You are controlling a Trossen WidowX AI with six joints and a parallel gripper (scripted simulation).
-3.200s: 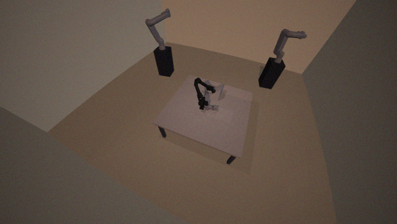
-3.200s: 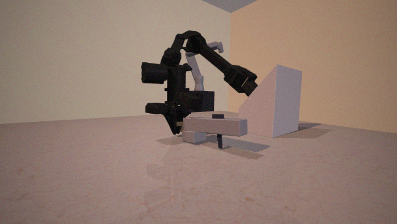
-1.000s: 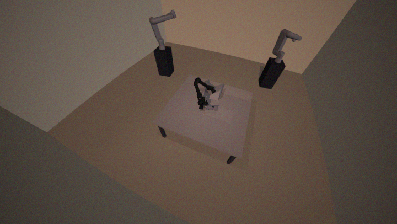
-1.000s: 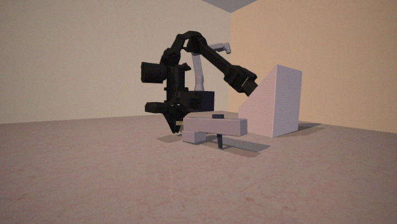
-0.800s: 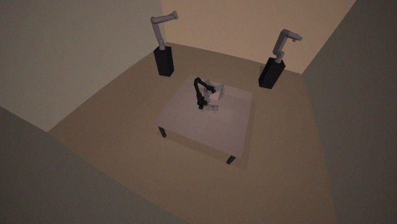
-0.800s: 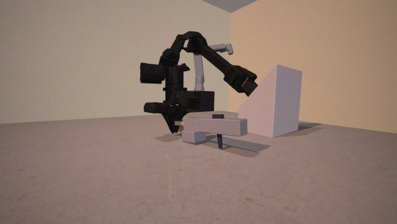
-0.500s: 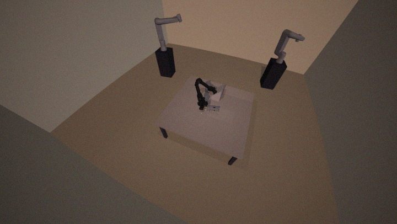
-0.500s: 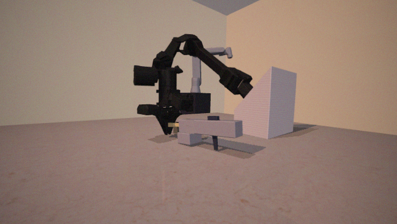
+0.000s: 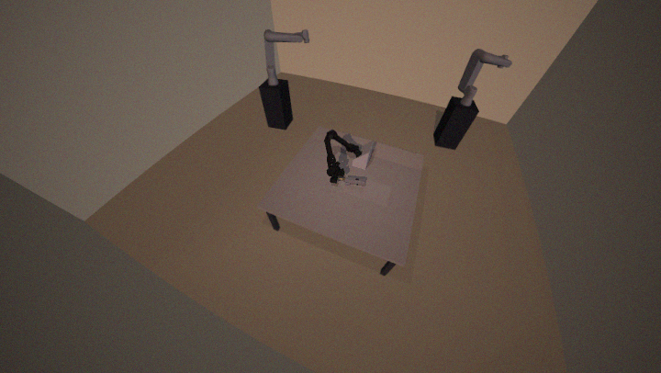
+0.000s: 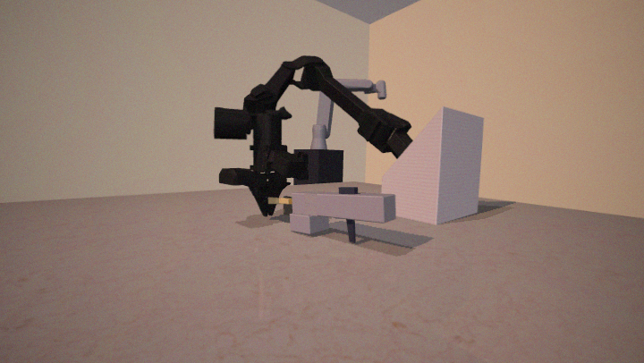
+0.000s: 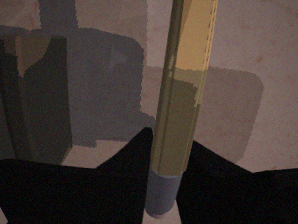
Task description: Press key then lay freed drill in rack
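The olive block is 70 mm behind my gripper tip, 20 mm to the left of it and 10 mm above it. Round my gripper tip: grey block housing (180 mm to the left, 40 mm above); thin key (210 mm to the left, 50 mm above).
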